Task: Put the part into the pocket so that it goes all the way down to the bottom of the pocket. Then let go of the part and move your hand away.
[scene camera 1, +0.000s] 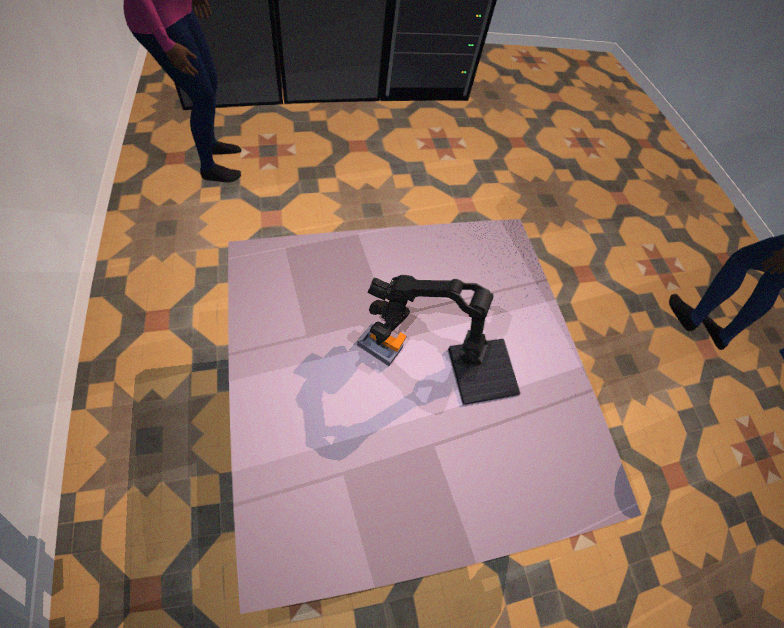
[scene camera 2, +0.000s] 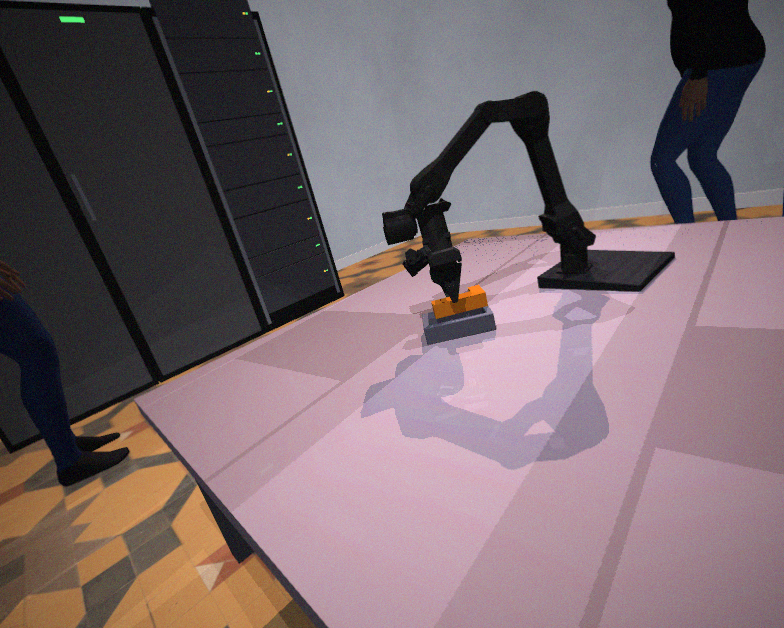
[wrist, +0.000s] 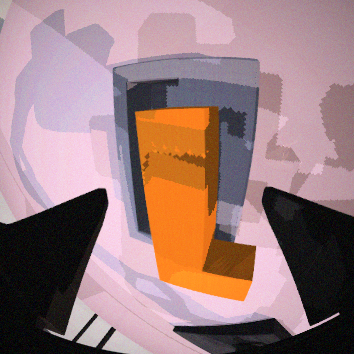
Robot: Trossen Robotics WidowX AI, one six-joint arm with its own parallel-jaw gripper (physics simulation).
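Seen in the pictures: gripper, fingertip midpoint: (scene camera 2: 454, 304) (wrist: 186, 195); arm's base, origin of the base link: (scene camera 1: 471, 357) (scene camera 2: 574, 268).
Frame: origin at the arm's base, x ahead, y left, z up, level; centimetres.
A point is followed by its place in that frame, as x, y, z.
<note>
The orange L-shaped part (scene camera 1: 396, 340) @[24.5, -13.5, 4.2] (scene camera 2: 472, 298) @[26.9, -12.6, 3.6] (wrist: 180, 210) @[27.7, -16.6, 4.2] rests in and on the grey pocket block (scene camera 1: 374, 355) @[32.6, -12.7, -1.1] (scene camera 2: 461, 327) @[32.7, -13.0, -0.2] (wrist: 187, 69) @[32.1, -21.4, 1.2]. It stands well proud of the rim; in scene camera 2 its right end is higher. In the wrist view its long arm lies over the opening, dark pocket floor shows beside it, and its footed end reaches past the near rim. How deep its underside sits is hidden. My gripper (scene camera 1: 381, 337) @[27.8, -16.4, 2.8] (scene camera 2: 454, 299) @[27.8, -16.4, 2.8] (wrist: 186, 195) @[27.8, -16.4, 2.8] is open and empty, low over the part, with one finger on each side of it in the wrist view.
The block stands on the pink table (scene camera 1: 294, 556) @[77.0, 39.0, -2.4] (scene camera 2: 366, 536) @[78.3, -1.1, -2.4]. The arm's black base plate (scene camera 1: 494, 382) @[-4.2, 11.3, -0.7] (scene camera 2: 631, 268) @[-0.2, 11.6, -0.8] is to the right of the block. Dark cabinets (scene camera 1: 333, 52) (scene camera 2: 85, 196) and people (scene camera 1: 202, 98) (scene camera 2: 713, 124) stand beyond the table.
</note>
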